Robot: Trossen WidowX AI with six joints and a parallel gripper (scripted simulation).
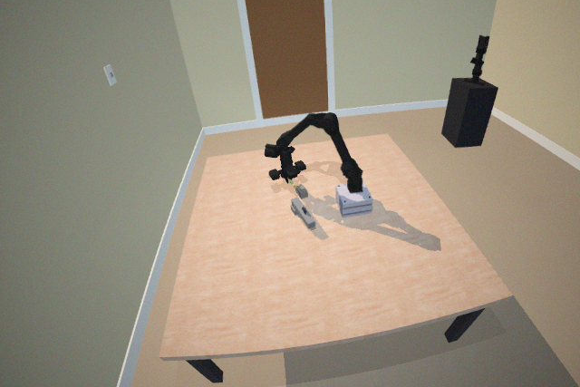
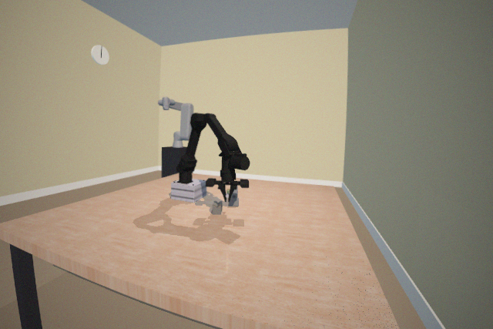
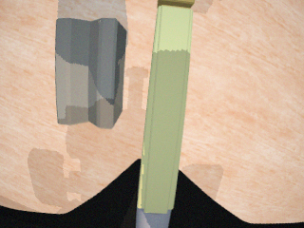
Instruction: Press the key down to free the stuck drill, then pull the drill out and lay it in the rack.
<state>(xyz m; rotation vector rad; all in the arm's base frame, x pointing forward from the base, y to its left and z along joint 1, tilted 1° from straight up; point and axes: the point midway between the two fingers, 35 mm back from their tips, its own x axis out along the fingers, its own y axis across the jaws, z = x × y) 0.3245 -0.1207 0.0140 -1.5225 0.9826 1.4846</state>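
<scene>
My gripper tip is now 60 mm past the grey rack, 40 mm above it and 20 mm to the right of it. Round my gripper tip: drill: 30 mm to the left, 30 mm above, 20 mm behind.
</scene>
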